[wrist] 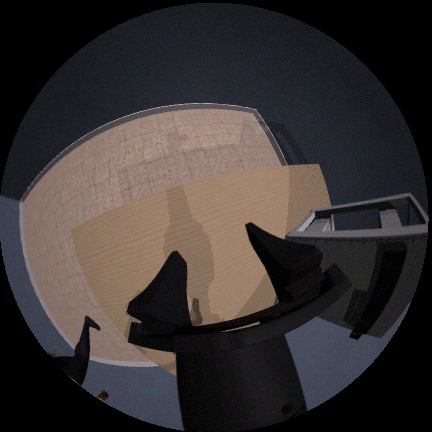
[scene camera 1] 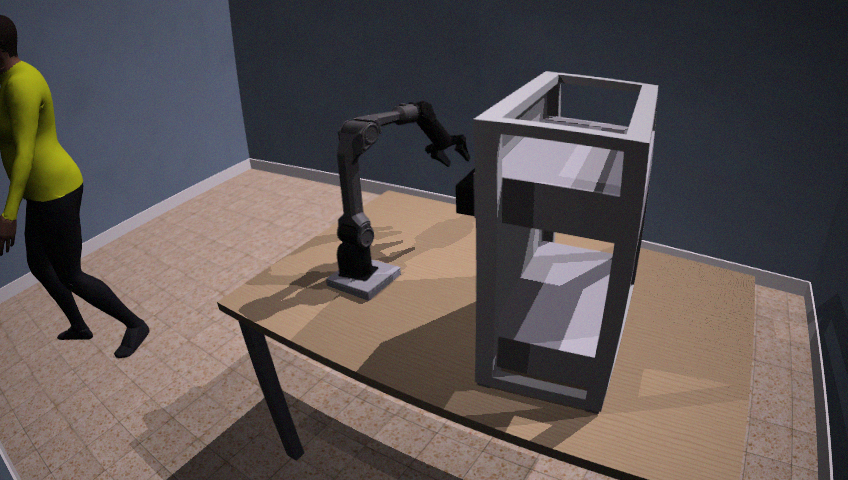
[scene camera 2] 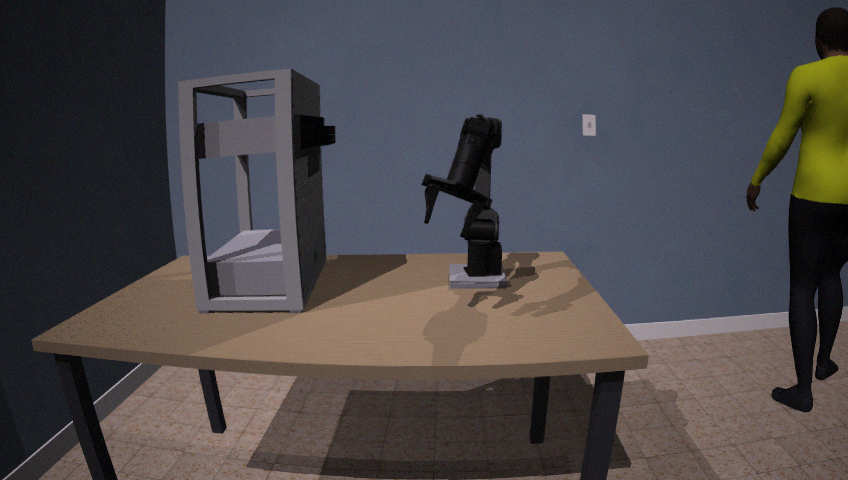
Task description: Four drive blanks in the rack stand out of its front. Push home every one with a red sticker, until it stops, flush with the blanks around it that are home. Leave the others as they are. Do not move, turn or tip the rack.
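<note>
The tall grey rack [scene camera 1: 486, 249] [scene camera 2: 286, 178] [wrist: 350, 233] stands upright on the table, with its front toward the arm. Dark blanks [scene camera 1: 465, 195] [scene camera 2: 313, 133] [wrist: 390, 275] stand out of its upper front as a black block. Their number and individual depths cannot be told. Tiny coloured specks show near the block's lower end in the wrist view; no red sticker can be made out. My gripper [scene camera 1: 458, 162] [scene camera 2: 445, 229] [wrist: 212, 245] is open and empty, its fingers pointing down. It is in front of the rack, apart from it, and above the block in scene camera 1.
The wooden table [scene camera 1: 684, 333] [scene camera 2: 380, 339] [wrist: 140, 240] carries the rack and the arm's pale base plate [scene camera 1: 364, 287] [scene camera 2: 458, 284]. A person in a yellow top [scene camera 1: 44, 130] [scene camera 2: 824, 130] is beyond the arm's side of the table. Walls surround the room.
</note>
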